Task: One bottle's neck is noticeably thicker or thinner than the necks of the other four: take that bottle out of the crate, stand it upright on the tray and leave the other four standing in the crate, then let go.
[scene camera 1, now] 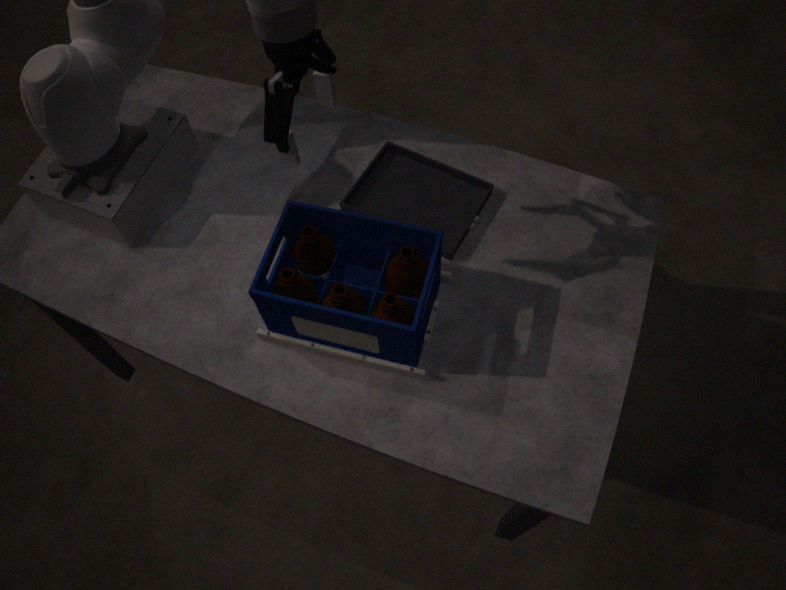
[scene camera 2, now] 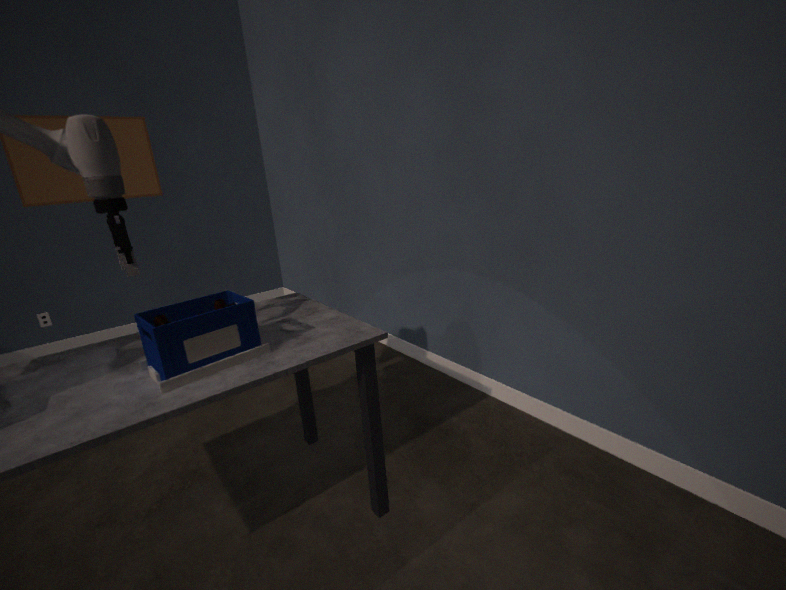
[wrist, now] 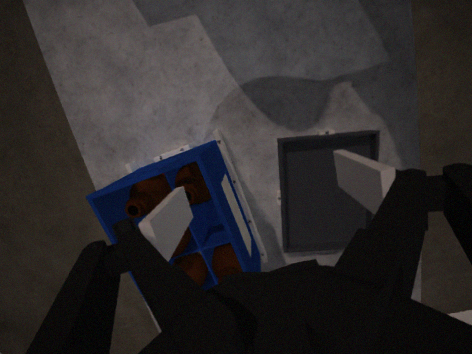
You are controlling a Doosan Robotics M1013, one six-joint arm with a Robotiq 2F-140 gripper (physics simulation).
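Where they show: gripper, fingertip midpoint: [scene camera 1: 309, 131] [scene camera 2: 130, 272] [wrist: 259, 185]; arm's base at its link origin: [scene camera 1: 97, 153].
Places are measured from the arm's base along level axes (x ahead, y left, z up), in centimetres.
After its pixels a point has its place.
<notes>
A blue crate [scene camera 1: 399, 342] @(x 77.6, y -16.9, z 0.6 cm) [scene camera 2: 171, 349] @(x 56.0, y -19.5, z -0.6 cm) [wrist: 212, 175] @(x 54.4, y -0.9, z 4.4 cm) holds several upright brown bottles. In scene camera 1, a back-left bottle [scene camera 1: 314, 252] @(x 57.8, y -6.9, z 1.3 cm), a back-right bottle [scene camera 1: 406, 276] @(x 74.3, y -5.6, z 1.1 cm), a front-left bottle [scene camera 1: 295, 287] @(x 58.5, y -15.0, z 2.9 cm), a front-middle bottle [scene camera 1: 344, 298] @(x 67.3, y -14.5, z 4.2 cm) and a front-right bottle [scene camera 1: 393, 311] @(x 75.3, y -13.5, z 3.6 cm) show; the back-middle compartment is empty. I cannot tell which neck differs. The dark tray [scene camera 1: 415, 190] @(x 65.9, y 20.2, z -10.6 cm) [wrist: 310, 200] @(x 68.0, y 14.9, z -10.6 cm) lies flat behind the crate, with no bottle on it. My gripper [scene camera 1: 309, 118] @(x 53.2, y 5.7, z 17.2 cm) [scene camera 2: 128, 263] @(x 53.2, y 5.7, z 17.2 cm) [wrist: 259, 185] @(x 53.2, y 5.7, z 17.2 cm) is open and empty, high above the table, its left finger covering part of the crate in the wrist view.
White strips [scene camera 1: 342, 350] @(x 67.3, y -18.5, z -8.1 cm) edge the crate's base on the grey table [scene camera 1: 209, 285] @(x 36.1, y -14.8, z -11.1 cm) [scene camera 2: 95, 396] @(x 37.3, y -9.4, z -11.1 cm). The arm's base block [scene camera 1: 158, 168] @(x 14.1, y 3.0, z -3.7 cm) stands at the table's left in scene camera 1. An orange board [scene camera 2: 137, 158] hangs on the wall behind the arm.
</notes>
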